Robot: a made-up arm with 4 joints.
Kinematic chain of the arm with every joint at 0, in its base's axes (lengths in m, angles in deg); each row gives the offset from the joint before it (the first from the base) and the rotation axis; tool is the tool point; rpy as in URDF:
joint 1: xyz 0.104 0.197 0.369 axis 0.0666 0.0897 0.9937
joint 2: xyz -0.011 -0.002 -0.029 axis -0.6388 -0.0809 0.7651
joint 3: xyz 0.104 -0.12 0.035 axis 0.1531 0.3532 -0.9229
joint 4: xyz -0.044 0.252 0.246 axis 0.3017 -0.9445 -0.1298
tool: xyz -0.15 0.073 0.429 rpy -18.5 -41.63 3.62
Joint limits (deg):
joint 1: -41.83..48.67
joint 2: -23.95..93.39
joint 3: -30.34..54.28
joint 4: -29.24..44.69
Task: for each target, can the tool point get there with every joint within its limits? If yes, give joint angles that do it. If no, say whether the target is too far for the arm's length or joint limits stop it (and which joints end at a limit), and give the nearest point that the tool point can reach.
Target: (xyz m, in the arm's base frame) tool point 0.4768 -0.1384 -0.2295
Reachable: no: joint limits stop it (at a limit: joint 1, joint 3, joint 4) | nearest point -0.0344 -0.2624 0.7773 | short by 1.136 m
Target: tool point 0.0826 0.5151 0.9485
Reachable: yes | joints -10.94 8.37 32.23 36.98
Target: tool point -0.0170 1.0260 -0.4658
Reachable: no: too far | nearest point 0.0375 0.8927 0.3960 | short by 0.874 m
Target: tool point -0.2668 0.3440 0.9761
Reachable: yes | joints 33.50 25.84 -13.35 -15.45
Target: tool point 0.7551 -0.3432 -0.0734
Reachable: no: joint limits stop it (at a limit: joint 2, joint 3, joint 4) | nearest point 0.6653 -0.1393 0.9149 | short by 1.013 m
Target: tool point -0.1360 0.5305 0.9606
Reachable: yes | joints -4.21 23.40 -9.90 -5.60
